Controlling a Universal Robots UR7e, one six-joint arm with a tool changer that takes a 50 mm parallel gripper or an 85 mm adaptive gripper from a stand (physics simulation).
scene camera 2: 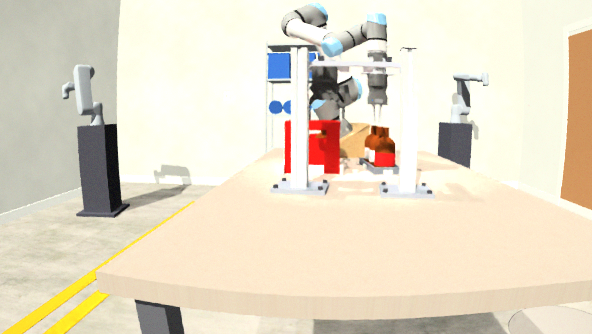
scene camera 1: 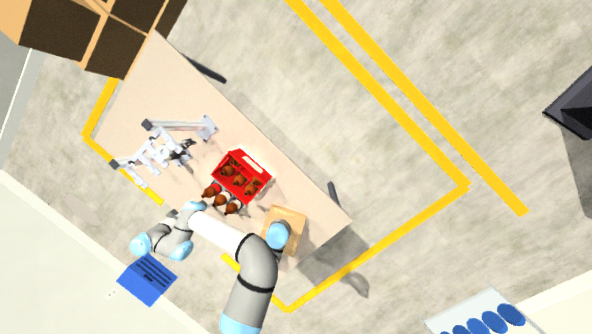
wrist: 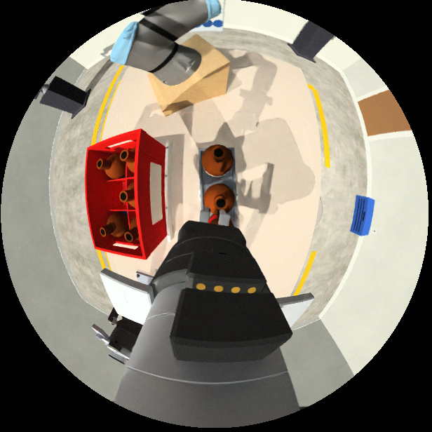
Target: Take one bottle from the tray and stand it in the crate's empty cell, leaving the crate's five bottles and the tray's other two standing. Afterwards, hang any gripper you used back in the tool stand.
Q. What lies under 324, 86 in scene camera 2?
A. A gripper.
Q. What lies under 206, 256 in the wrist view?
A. A gripper.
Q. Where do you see a gripper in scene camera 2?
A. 377, 82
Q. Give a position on a gripper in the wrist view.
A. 123, 337
